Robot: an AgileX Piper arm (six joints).
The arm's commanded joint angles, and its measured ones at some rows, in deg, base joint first. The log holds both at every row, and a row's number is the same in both.
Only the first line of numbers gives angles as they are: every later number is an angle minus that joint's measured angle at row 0.
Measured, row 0:
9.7, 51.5, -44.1, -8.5, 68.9, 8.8
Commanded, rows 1 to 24:
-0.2, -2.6, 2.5, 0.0, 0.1, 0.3
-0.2, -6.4, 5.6, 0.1, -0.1, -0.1
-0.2, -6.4, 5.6, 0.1, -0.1, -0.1
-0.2, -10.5, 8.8, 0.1, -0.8, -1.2
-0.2, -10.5, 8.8, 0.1, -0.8, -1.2
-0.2, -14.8, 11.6, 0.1, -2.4, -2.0
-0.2, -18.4, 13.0, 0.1, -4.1, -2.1
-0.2, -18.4, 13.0, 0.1, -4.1, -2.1
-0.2, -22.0, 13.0, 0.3, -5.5, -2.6
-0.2, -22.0, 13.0, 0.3, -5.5, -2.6
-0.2, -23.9, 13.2, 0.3, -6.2, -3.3
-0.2, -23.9, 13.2, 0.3, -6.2, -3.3
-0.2, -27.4, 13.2, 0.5, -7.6, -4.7
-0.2, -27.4, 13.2, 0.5, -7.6, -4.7
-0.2, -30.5, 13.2, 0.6, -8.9, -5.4
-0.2, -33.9, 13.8, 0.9, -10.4, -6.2
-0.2, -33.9, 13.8, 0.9, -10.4, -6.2
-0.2, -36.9, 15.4, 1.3, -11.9, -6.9
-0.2, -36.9, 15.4, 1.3, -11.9, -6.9
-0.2, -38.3, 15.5, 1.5, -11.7, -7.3
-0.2, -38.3, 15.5, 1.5, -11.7, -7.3
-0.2, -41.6, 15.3, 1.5, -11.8, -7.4
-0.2, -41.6, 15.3, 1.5, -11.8, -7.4
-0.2, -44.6, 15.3, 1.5, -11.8, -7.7
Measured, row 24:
0.0, -40.7, 15.3, 1.1, -10.8, -6.6
